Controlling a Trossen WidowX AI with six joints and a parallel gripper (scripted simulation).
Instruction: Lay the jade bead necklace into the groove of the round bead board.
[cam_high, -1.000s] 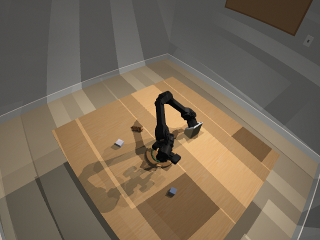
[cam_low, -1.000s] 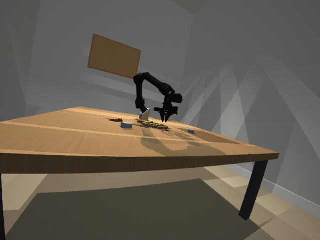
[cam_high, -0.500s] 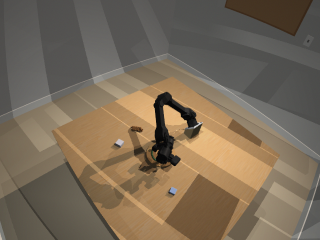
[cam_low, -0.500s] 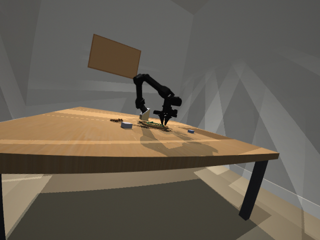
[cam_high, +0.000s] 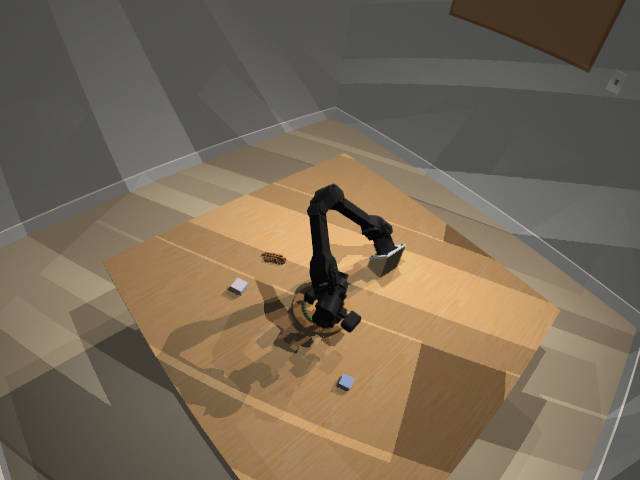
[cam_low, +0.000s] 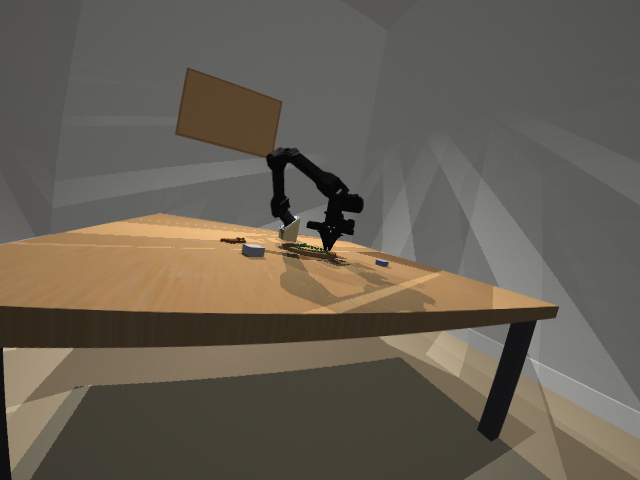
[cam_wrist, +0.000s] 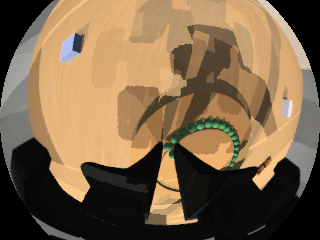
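The round wooden bead board lies 60 mm to the right of my gripper tip, 20 mm behind it and 10 mm below it. Also, from my gripper tip: blue block (200 mm to the left, 80 mm ahead, 10 mm below); then pale grey block (280 mm to the right, 190 mm ahead).
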